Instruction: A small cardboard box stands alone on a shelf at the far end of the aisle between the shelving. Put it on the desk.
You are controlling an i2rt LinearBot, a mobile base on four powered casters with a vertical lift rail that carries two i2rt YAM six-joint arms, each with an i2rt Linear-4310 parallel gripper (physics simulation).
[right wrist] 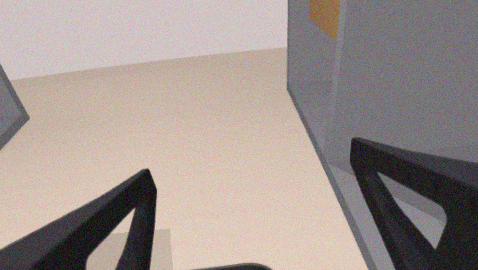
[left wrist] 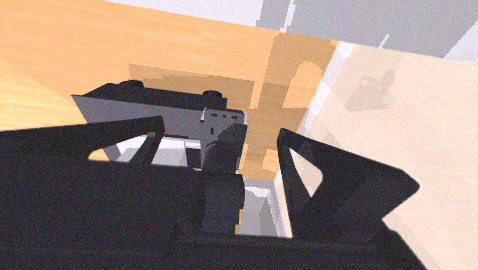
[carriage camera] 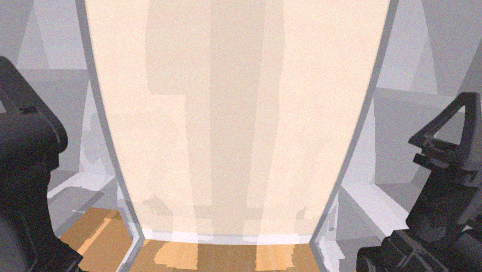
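Pixels of known places: left gripper, between the fingertips: (left wrist: 222, 129); right gripper, between the fingertips: (right wrist: 251, 164); left arm's base, origin of its link: (left wrist: 221, 149).
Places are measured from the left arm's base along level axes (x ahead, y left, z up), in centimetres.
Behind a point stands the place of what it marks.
A brown box (carriage camera: 97, 235) {x 24.9, y 24.1, z -20.8 cm} with a lighter strip shows at the lower left of the carriage view, inside a grey shelf bay; whether it is the small cardboard box is unclear. An orange-brown patch (right wrist: 325, 17) {x 10.8, y -86.9, z 102.6 cm}, perhaps part of a box, shows at the top right of the right wrist view, in grey shelving. My left gripper (left wrist: 222, 129) {x 0.3, y 15.1, z 13.2 cm} is open, with nothing between its fingers. My right gripper (right wrist: 251, 164) {x 2.1, y -62.9, z 43.8 cm} is open and empty above a pale cream surface, apart from the patch. Parts of both arms show at the sides of the carriage view. I cannot identify the desk in these views.
Grey shelving (carriage camera: 400, 135) {x 42.5, y -106.9, z 25.1 cm} (right wrist: 410, 90) {x 23.8, y -102.3, z 86.3 cm} stands on both sides of a pale cream surface (carriage camera: 235, 125) {x 47.6, y -32.5, z 23.4 cm} (right wrist: 225, 115) {x 47.6, y -59.6, z 122.4 cm}. A wood-grain surface (carriage camera: 225, 257) {x 38.2, y -30.3, z -55.2 cm} (left wrist: 200, 45) {x -15.6, y 10.7, z -55.2 cm} meets it at a white strip. The robot's dark grey base (left wrist: 150, 117) shows in the left wrist view.
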